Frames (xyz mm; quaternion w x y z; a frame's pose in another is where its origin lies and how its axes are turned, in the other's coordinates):
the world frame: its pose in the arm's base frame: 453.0 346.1 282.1 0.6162 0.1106 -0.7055 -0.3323
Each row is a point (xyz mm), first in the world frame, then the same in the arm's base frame.
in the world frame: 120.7 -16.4 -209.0
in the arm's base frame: 619.8 196.0 372.4
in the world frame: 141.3 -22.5 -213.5
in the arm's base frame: 618.1 178.2 385.2
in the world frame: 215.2 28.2 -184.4
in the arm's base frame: 587.5 184.4 474.1
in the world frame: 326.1 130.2 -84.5
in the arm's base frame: 495.2 231.8 622.1
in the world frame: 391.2 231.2 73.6
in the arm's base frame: 357.6 323.8 731.9
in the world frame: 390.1 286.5 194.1
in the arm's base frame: 258.3 406.3 762.1
